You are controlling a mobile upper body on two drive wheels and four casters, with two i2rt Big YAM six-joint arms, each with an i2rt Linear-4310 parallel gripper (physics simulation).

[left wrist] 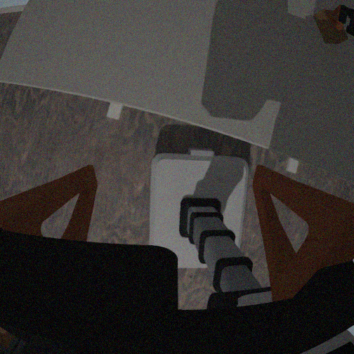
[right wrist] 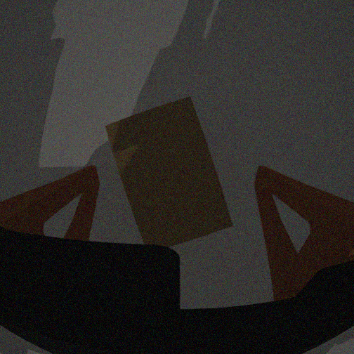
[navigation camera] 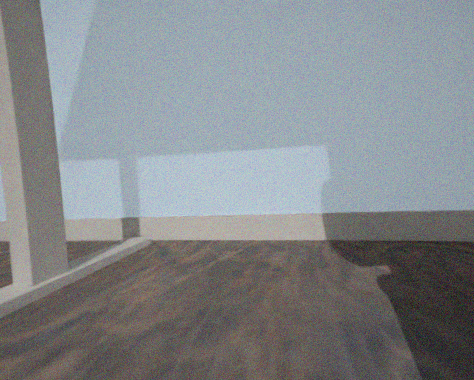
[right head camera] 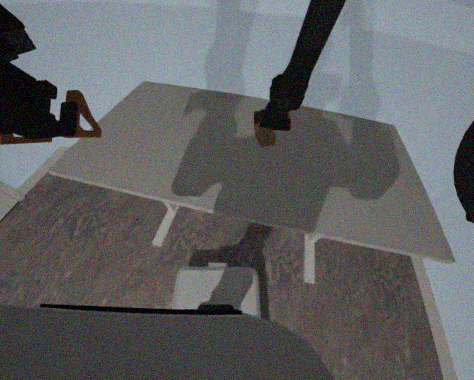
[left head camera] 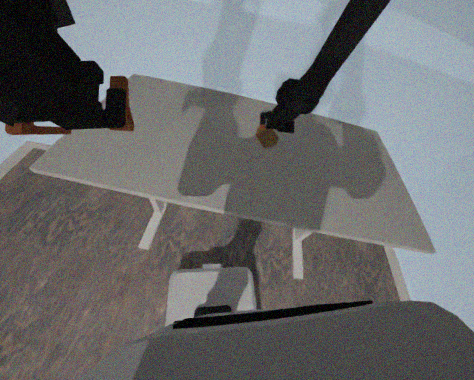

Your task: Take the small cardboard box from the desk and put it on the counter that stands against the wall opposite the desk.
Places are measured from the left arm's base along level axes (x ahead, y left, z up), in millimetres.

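Pixels of known places: left gripper, fingertip midpoint: point(right head camera: 75, 135) point(left head camera: 101, 128); right gripper, fingertip midpoint: point(right head camera: 268, 127) point(left head camera: 270, 129).
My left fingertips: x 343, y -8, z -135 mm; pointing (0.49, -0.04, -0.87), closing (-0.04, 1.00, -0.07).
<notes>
Behind a point stands the place of what it marks.
The small brown cardboard box point(left head camera: 267, 138) {x 688, y -428, z -411 mm} point(right head camera: 265, 138) {x 684, y -434, z -413 mm} point(left wrist: 331, 31) point(right wrist: 172, 175) sits on the light grey desk point(left head camera: 100, 155) {x 593, y 217, z -460 mm} point(right head camera: 110, 160) {x 583, y 195, z -460 mm} point(left wrist: 125, 60) point(right wrist: 300, 110), in shadow. My right gripper point(left head camera: 272, 125) {x 733, y -446, z -394 mm} point(right head camera: 270, 123) {x 733, y -446, z -394 mm} point(right wrist: 176, 174) is open over the box. In the right wrist view the box lies turned at an angle between the two fingertips, with a gap to each; how high the fingertips are above it is hard to tell. My left gripper point(left head camera: 70, 131) point(right head camera: 50, 139) point(left wrist: 174, 173) is open and empty, off toward the desk's left end. The counter does not show.
My light base point(left head camera: 185, 290) {x 198, y -65, z -1150 mm} point(right head camera: 192, 287) {x 196, y -77, z -1150 mm} point(left wrist: 167, 220) stands at the desk's near edge. Desk legs point(left head camera: 150, 232) point(right head camera: 162, 230) show beneath. In the navigation view, a pale upright post point(navigation camera: 45, 150) {x 870, y 190, z -1104 mm} and floor rail point(navigation camera: 90, 265) {x 938, y 158, z -1388 mm} stand left, before a blue wall point(navigation camera: 250, 100) {x 1181, y -287, z -922 mm}.
</notes>
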